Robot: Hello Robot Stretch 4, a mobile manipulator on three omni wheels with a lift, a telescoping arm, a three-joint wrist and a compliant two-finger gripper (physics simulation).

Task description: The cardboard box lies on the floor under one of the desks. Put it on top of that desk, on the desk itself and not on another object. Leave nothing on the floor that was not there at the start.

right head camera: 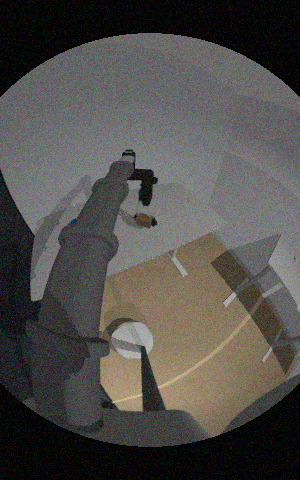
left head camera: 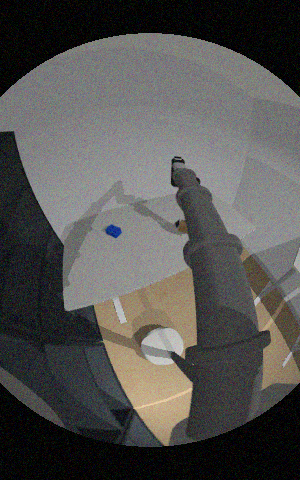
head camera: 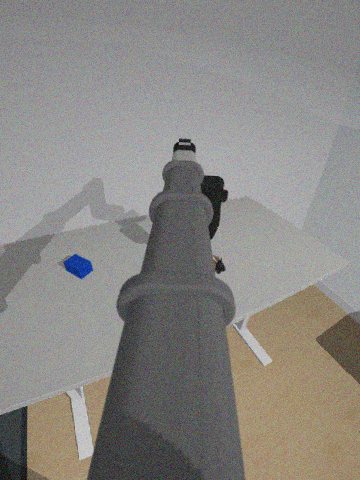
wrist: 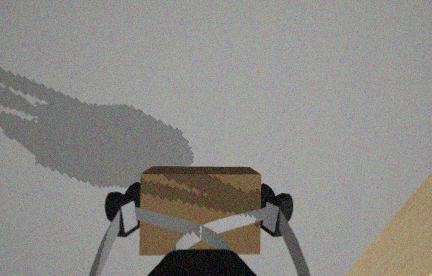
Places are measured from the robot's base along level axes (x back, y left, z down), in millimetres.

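Where they show: gripper, fingertip midpoint: [right head camera: 144, 222] [left head camera: 185, 229] [wrist: 200, 199]; robot's base at its link origin: [right head camera: 133, 338] [left head camera: 161, 344].
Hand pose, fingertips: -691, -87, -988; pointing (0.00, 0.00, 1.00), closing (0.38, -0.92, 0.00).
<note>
Things, the pixels of their centre, and the offset from my fingertips, as dx, dy, dz. Level surfaces: height alone.
- brown cardboard box at the middle of its body: [wrist: 201, 205] [right head camera: 144, 219] [left head camera: 186, 226] +0, +0, -20
- pale grey desk top at its surface level: dz +66
- blue block at the middle of its body: [head camera: 78, 266] [left head camera: 112, 230] -17, +480, +43
- dark surface at its surface level: dz +25
The brown cardboard box [wrist: 200, 200] [right head camera: 145, 220] [left head camera: 182, 226] is between the two black fingertips of my gripper [wrist: 200, 199], one pressed on each side. My gripper is shut on it. In the wrist view the box hangs over the pale grey desk top [wrist: 300, 100] [head camera: 280, 250] [left head camera: 150, 260] [right head camera: 175, 210], with the gripper's shadow on the desk beside it. In the head camera view my arm hides most of the box; a small part shows right of the arm.
A blue block [head camera: 78, 266] [left head camera: 113, 231] lies on the left part of the desk. A white round object [left head camera: 162, 346] [right head camera: 132, 340] stands on the wooden floor before the desk. Another desk's white legs [right head camera: 230, 299] show at the right. A dark surface [left head camera: 30, 250] stands at the left.
</note>
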